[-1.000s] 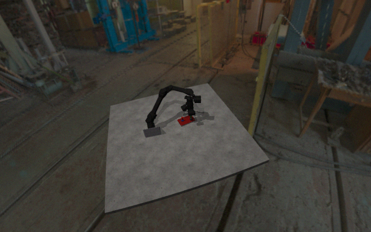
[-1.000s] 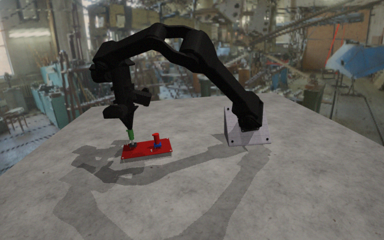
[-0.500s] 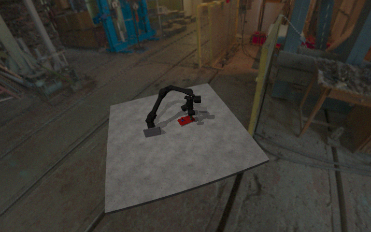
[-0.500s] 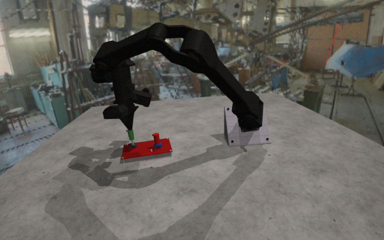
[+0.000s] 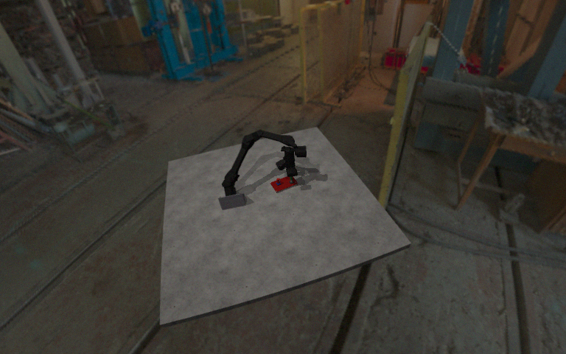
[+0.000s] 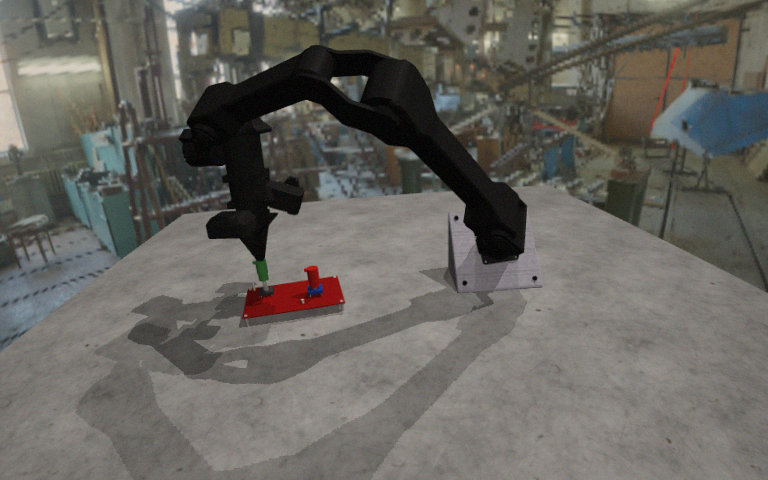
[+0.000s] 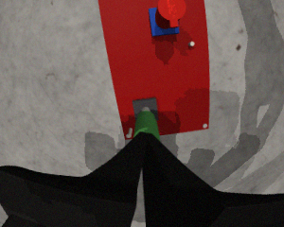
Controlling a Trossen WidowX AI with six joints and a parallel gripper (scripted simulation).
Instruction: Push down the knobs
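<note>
Right now my gripper tip is 3 cm above the potentiometer with green knob. From my gripper tip the other things lie so: potentiometer with red knob: 8 cm behind, 4 cm below, 1 cm to the left.
</note>
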